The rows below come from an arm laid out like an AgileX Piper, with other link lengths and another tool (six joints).
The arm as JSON. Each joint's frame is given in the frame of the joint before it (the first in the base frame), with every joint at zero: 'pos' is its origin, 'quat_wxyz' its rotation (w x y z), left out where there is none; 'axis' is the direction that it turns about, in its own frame. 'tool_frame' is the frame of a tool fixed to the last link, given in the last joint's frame.
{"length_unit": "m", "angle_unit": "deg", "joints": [
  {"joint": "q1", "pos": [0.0, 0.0, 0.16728], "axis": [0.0, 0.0, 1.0]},
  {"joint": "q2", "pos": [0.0, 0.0, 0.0], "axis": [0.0, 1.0, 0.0]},
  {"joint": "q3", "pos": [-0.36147, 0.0, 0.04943], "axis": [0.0, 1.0, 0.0]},
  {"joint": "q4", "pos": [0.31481, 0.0, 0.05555], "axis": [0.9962, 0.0, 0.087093]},
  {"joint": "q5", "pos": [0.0, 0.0, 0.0], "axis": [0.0, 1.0, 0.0]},
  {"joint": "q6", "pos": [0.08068, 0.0, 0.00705], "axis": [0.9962, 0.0, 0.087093]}
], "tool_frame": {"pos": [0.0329, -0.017, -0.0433], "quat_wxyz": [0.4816, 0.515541, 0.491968, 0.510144]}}
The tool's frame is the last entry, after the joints.
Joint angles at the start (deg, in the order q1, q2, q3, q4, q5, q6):
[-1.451 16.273 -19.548 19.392 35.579 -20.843]
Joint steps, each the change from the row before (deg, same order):
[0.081 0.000 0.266 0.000 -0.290 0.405]
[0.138 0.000 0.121 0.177 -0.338 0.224]
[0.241 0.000 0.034 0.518 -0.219 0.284]
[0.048 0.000 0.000 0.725 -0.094 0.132]
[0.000 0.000 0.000 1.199 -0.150 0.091]
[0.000 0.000 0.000 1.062 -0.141 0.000]
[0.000 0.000 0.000 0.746 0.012 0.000]
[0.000 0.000 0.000 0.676 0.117 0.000]
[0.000 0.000 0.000 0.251 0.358 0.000]
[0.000 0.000 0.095 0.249 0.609 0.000]
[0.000 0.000 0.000 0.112 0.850 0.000]
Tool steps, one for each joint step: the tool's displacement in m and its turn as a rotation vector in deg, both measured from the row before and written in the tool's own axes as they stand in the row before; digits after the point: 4 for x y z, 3 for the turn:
[0.0001 -0.0012 0.0010 -0.011 0.036 0.420]
[0.0004 -0.0001 0.0006 -0.225 0.157 0.319]
[0.0012 0.0002 0.0004 -0.245 0.498 0.566]
[0.0013 0.0002 0.0003 -0.205 0.482 0.662]
[0.0020 0.0004 0.0004 -0.340 0.716 1.010]
[0.0017 0.0003 0.0004 -0.308 0.622 0.817]
[0.0013 0.0000 0.0002 -0.110 0.468 0.571]
[0.0012 -0.0002 0.0001 0.002 0.455 0.514]
[0.0006 -0.0007 -0.0001 0.302 0.260 0.181]
[0.0007 -0.0017 0.0001 0.634 0.327 0.194]
[0.0007 -0.0016 -0.0004 0.795 0.315 0.059]

